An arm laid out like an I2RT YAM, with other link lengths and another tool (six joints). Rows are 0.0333 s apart.
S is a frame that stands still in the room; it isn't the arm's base.
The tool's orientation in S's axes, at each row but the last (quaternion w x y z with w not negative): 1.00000, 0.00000, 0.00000, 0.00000; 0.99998, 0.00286, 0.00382, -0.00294; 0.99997, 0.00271, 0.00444, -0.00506; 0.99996, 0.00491, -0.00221, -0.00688; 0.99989, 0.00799, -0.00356, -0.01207; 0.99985, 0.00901, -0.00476, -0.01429; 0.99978, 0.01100, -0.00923, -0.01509; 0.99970, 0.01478, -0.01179, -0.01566; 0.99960, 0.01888, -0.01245, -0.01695; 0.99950, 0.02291, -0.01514, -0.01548; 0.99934, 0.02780, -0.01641, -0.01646; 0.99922, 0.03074, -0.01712, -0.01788
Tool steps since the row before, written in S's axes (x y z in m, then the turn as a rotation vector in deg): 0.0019, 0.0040, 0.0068, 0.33, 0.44, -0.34; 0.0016, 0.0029, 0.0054, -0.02, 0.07, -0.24; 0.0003, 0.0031, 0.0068, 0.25, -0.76, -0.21; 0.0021, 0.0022, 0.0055, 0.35, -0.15, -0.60; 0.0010, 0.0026, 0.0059, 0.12, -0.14, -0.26; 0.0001, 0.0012, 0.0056, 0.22, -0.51, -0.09; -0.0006, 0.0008, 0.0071, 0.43, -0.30, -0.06; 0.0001, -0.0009, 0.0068, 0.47, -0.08, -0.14; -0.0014, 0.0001, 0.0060, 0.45, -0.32, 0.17; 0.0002, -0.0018, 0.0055, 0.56, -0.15, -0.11; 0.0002, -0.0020, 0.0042, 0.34, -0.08, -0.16; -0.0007, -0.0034, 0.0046, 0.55, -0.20, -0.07
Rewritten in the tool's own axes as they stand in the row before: 0.0019, 0.0040, 0.0068, 0.33, 0.44, -0.34; 0.0015, 0.0029, 0.0054, -0.02, 0.07, -0.24; 0.0002, 0.0031, 0.0068, 0.26, -0.76, -0.20; 0.0021, 0.0023, 0.0055, 0.35, -0.15, -0.60; 0.0010, 0.0027, 0.0059, 0.12, -0.14, -0.26; 0.0001, 0.0013, 0.0056, 0.23, -0.51, -0.08; -0.0005, 0.0009, 0.0071, 0.44, -0.29, -0.06; 0.0003, -0.0007, 0.0068, 0.47, -0.07, -0.15; -0.0013, 0.0003, 0.0060, 0.46, -0.30, 0.17; 0.0004, -0.0015, 0.0056, 0.56, -0.14, -0.12; 0.0004, -0.0018, 0.0043, 0.34, -0.08, -0.17; -0.0004, -0.0031, 0.0048, 0.55, -0.18, -0.08
